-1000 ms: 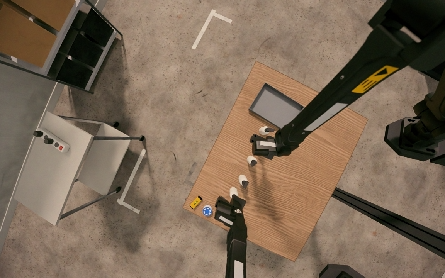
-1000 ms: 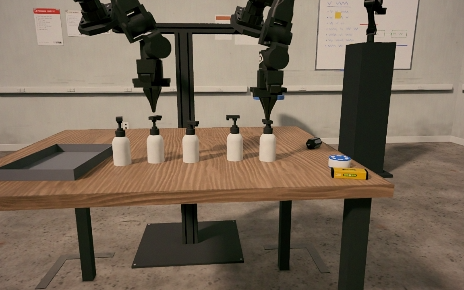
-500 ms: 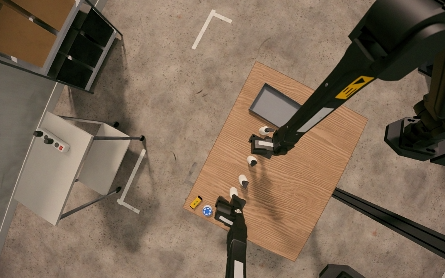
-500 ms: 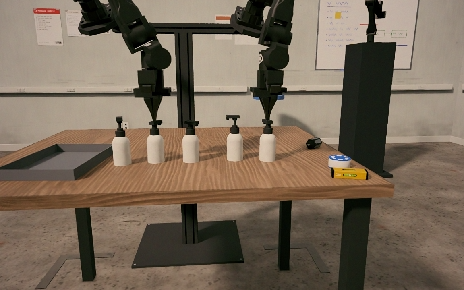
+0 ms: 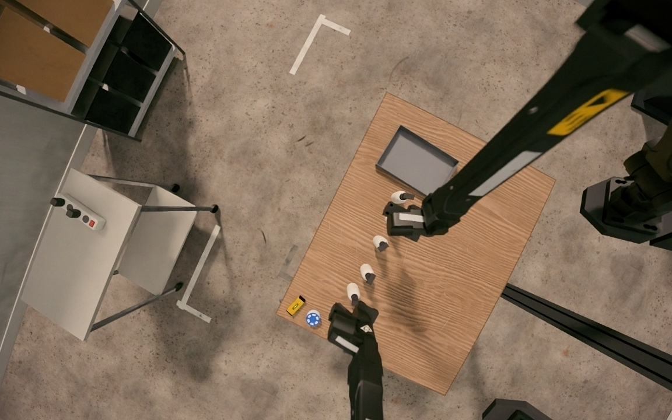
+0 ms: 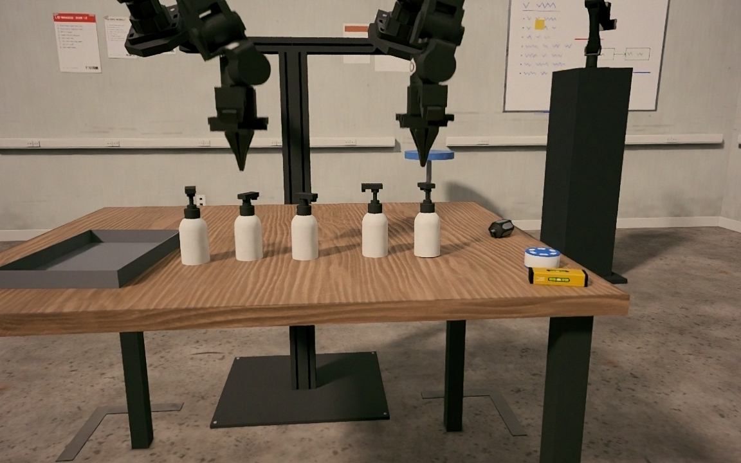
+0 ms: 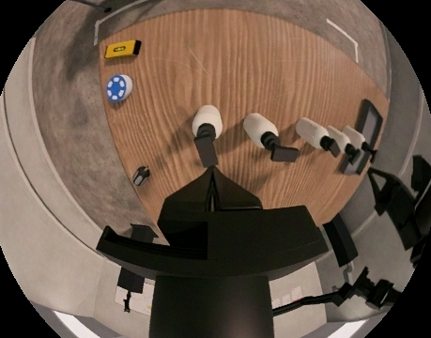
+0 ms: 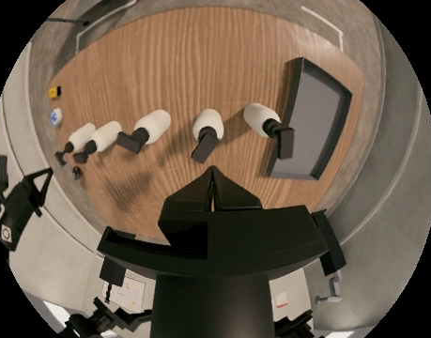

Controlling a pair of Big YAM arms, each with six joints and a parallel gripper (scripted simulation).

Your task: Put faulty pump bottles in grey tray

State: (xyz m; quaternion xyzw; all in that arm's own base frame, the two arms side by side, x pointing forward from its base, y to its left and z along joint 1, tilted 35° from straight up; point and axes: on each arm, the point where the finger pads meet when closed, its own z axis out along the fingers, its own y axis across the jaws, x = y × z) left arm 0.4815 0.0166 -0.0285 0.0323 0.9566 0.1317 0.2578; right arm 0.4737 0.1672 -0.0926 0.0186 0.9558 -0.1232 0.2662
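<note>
Right now the grey tray is 26 cm to the right of my right hand and 17 cm below it. Round my right hand: black object 55 cm to the left, 16 cm below, 9 cm behind.
</note>
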